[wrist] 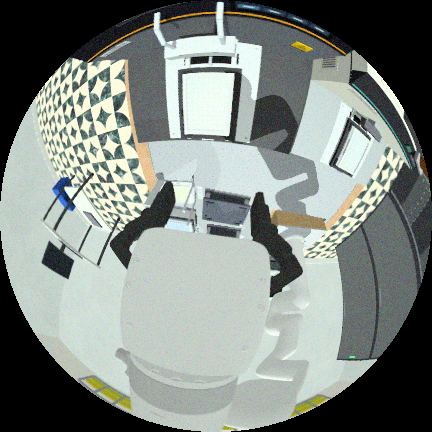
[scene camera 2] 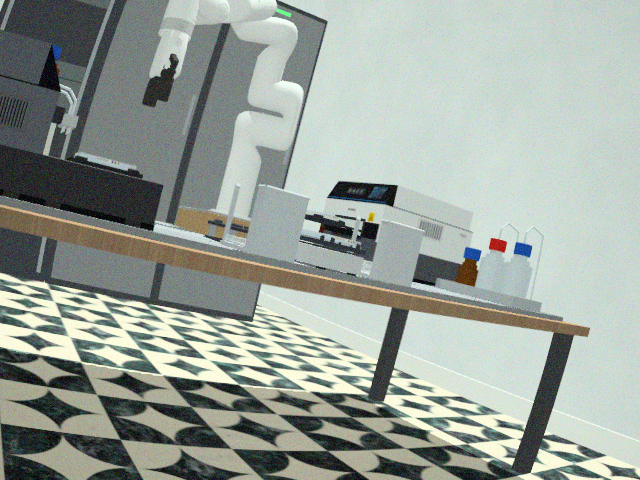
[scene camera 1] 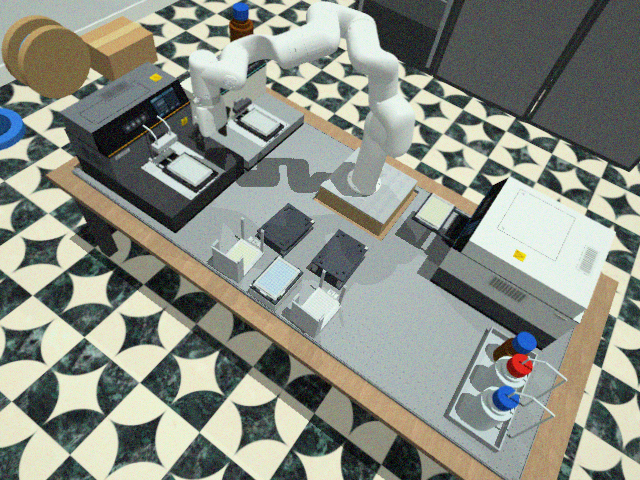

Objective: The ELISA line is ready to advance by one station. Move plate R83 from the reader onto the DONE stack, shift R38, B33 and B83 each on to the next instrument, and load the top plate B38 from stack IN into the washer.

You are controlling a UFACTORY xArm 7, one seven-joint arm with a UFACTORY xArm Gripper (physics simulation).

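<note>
There's a rack with cream plate to be seen, and the gripper is open and holding nothing.
</note>
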